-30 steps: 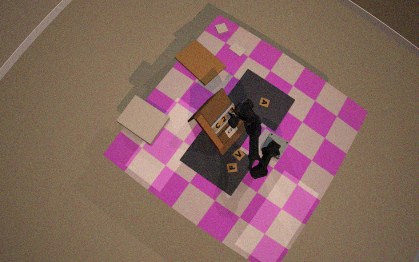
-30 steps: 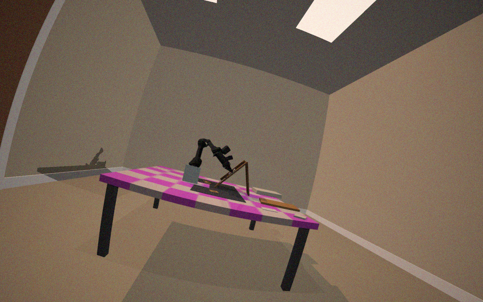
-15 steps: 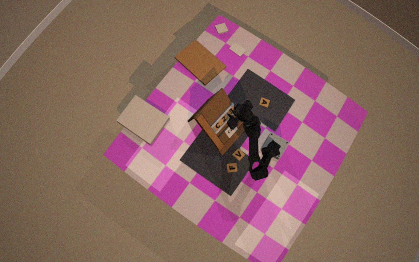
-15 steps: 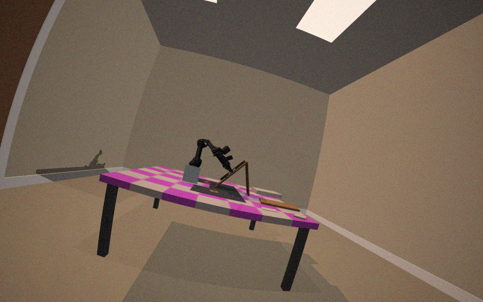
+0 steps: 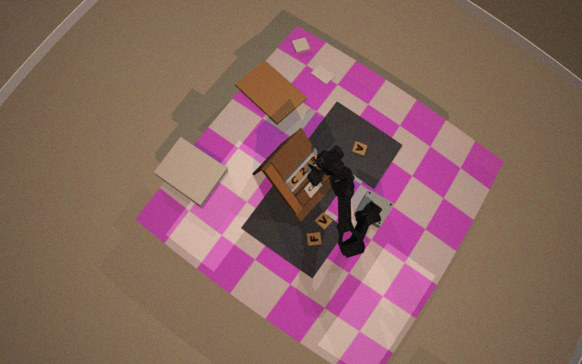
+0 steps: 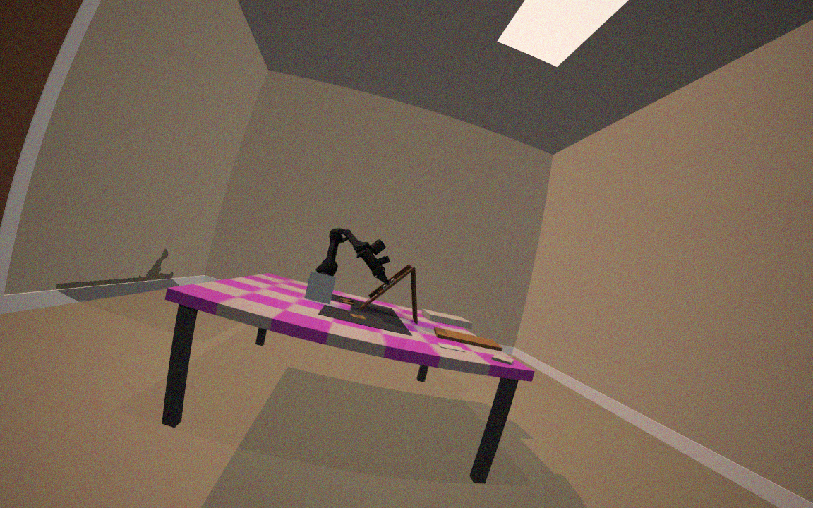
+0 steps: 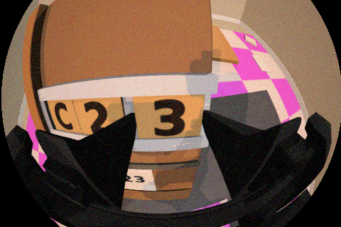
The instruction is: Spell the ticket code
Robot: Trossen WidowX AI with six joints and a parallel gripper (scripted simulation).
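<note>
Right now my gripper tip is right at the 3 tile. Also, from my gripper tip: c tile: 12 cm to the left, 1 cm ahead; 2 tile: 7 cm to the left, 1 cm ahead; white ticket: 9 cm below, 7 cm to the left, 6 cm behind.
</note>
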